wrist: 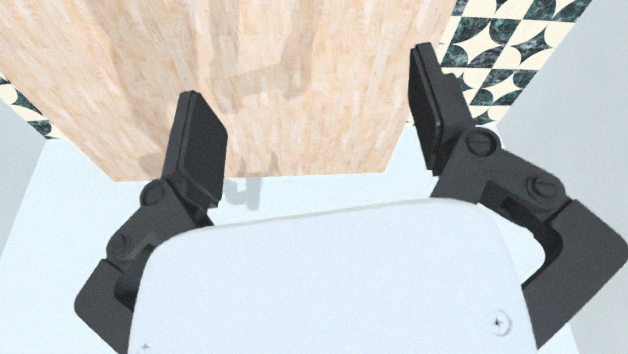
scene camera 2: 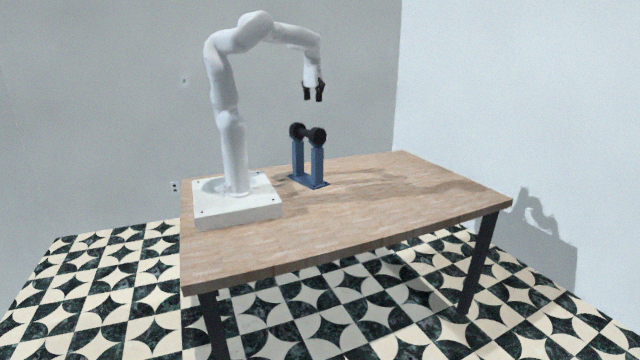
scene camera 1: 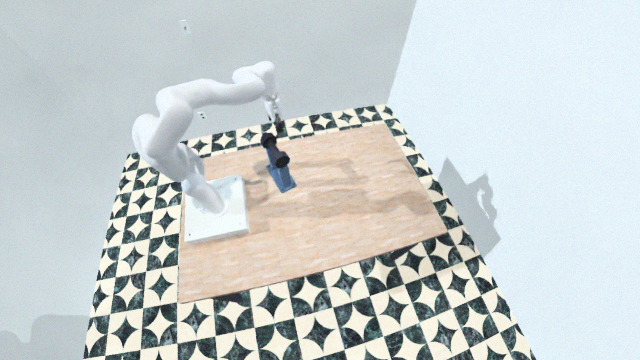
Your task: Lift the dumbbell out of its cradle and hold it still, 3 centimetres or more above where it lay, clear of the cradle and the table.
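Places are measured from the arm's base along level axes (x ahead, y down, z left), in centimetres.
Where they show: gripper, fingertip midpoint: point(wrist: 306, 91) point(scene camera 2: 312, 100) point(scene camera 1: 276, 125); arm's base, origin of the base link: point(scene camera 2: 238, 190) point(scene camera 1: 217, 206).
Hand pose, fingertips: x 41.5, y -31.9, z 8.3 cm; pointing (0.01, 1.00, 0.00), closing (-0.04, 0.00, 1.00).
Things, the pixels of their centre, and the offset from my fingertips. Level surfaces: height alone.
- black dumbbell, body centre: point(scene camera 2: 307, 133) point(scene camera 1: 274, 149) dx -3.3, dy +14.9, dz -0.1 cm
- blue cradle, body centre: point(scene camera 2: 307, 159) point(scene camera 1: 278, 164) dx -3.3, dy +27.8, dz -0.1 cm
- wooden table, its level: dy +38.9 cm
The black dumbbell point(scene camera 1: 274, 149) point(scene camera 2: 307, 133) lies across the tops of the two posts of the blue cradle point(scene camera 1: 283, 181) point(scene camera 2: 317, 165). The cradle stands upright on the wooden table point(scene camera 1: 350, 220) point(scene camera 2: 375, 210) point(wrist: 350, 100). My gripper point(scene camera 1: 278, 127) point(scene camera 2: 313, 99) point(wrist: 306, 91) is open and empty, with its fingers pointing down. In the second scene view it hangs well above the dumbbell, apart from it. In the first scene view its fingers show behind the far head of the dumbbell. The dumbbell and the cradle do not show in the wrist view.
The white base plate point(scene camera 1: 240, 210) point(scene camera 2: 240, 218) of the arm stands on the table to the left of the cradle. The white arm point(scene camera 1: 210, 92) point(scene camera 2: 225, 80) arches over from it. Pale walls stand behind the table and at its right. The floor has a black and cream pattern.
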